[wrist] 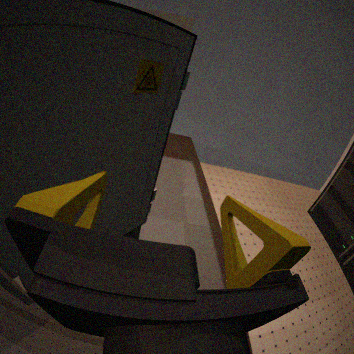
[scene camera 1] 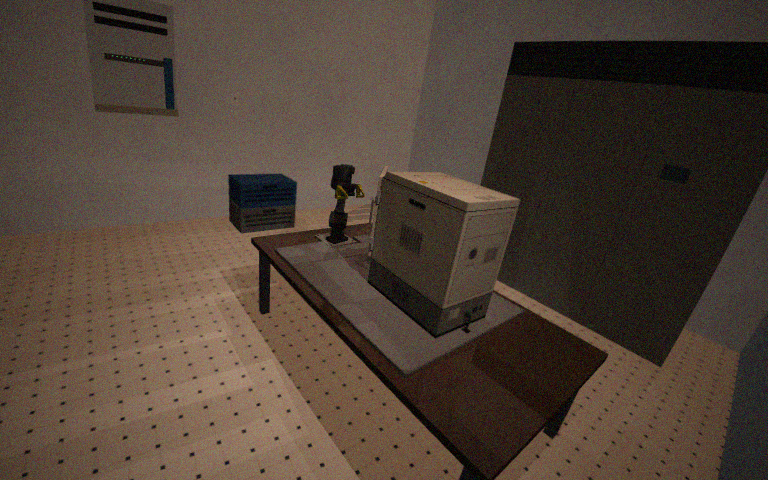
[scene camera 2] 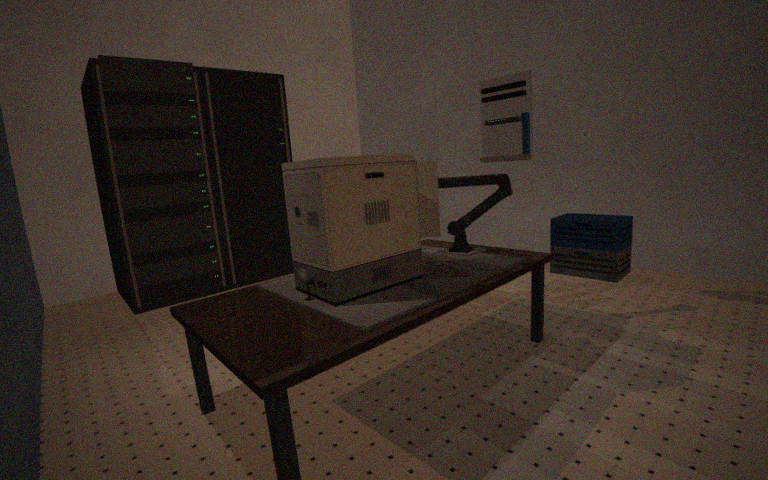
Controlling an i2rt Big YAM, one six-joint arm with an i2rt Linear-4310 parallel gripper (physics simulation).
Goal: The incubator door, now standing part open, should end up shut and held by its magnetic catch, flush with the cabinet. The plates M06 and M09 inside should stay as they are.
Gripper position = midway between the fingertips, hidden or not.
Observation:
My gripper (wrist: 167, 190) is open and holds nothing. Further things: a beige incubator (wrist: 93, 93).

